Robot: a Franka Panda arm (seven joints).
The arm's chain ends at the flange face. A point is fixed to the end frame.
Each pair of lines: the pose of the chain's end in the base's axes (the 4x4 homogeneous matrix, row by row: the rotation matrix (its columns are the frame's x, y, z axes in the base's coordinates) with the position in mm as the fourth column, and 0 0 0 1 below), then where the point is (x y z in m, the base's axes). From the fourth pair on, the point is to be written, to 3 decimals.
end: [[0.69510 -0.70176 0.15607 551.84], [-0.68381 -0.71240 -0.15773 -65.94], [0.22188 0.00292 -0.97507 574.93], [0 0 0 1]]
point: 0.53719 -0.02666 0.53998
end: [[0.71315 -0.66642 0.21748 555.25], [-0.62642 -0.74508 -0.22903 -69.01], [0.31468 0.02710 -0.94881 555.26], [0 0 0 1]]
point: 0.54073 -0.03355 0.51639
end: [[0.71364 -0.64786 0.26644 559.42], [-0.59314 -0.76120 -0.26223 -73.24], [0.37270 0.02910 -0.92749 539.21], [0 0 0 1]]
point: 0.54580 -0.03983 0.49825
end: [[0.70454 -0.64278 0.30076 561.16], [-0.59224 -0.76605 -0.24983 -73.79], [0.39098 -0.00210 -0.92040 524.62], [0 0 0 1]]
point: 0.549 -0.040 0.484
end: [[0.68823 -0.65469 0.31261 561.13], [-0.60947 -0.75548 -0.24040 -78.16], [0.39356 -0.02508 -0.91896 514.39], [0 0 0 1]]
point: 0.550 -0.044 0.474
